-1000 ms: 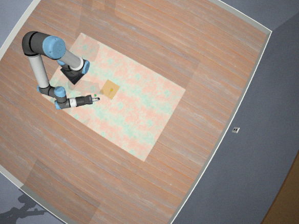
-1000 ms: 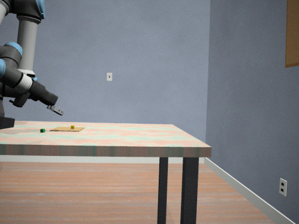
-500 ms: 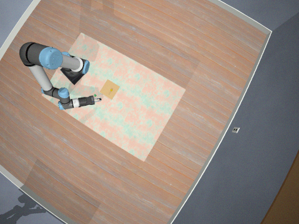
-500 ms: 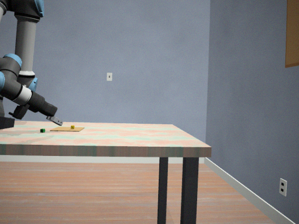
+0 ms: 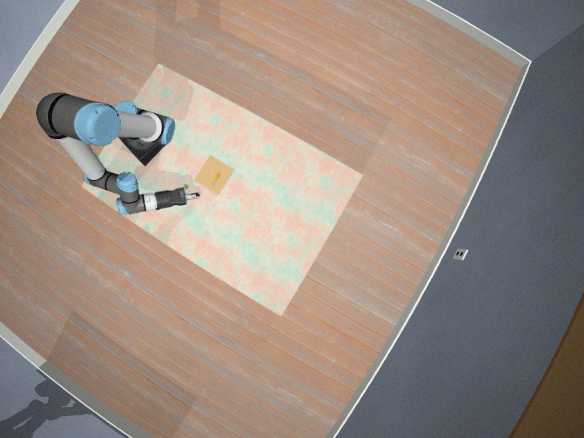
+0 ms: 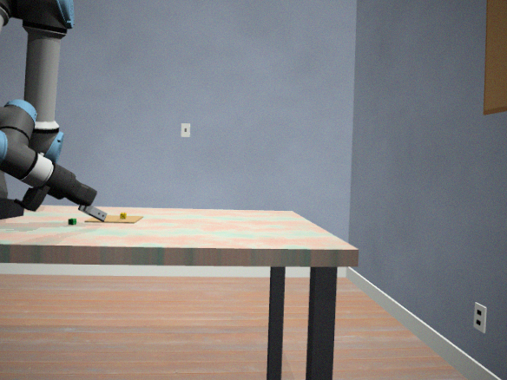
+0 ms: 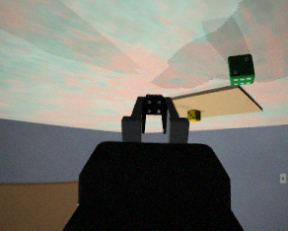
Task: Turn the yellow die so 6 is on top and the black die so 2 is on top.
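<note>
The black die lies 10 mm to the left of my hand, 10 mm below it and 10 mm ahead of it. From my hand the other things lie so: yellow die 130 mm to the left, 30 mm ahead, 20 mm below; then tan mat 130 mm to the left, 30 mm below, 10 mm ahead; then green die 70 mm behind, 20 mm below, 10 mm to the left.
</note>
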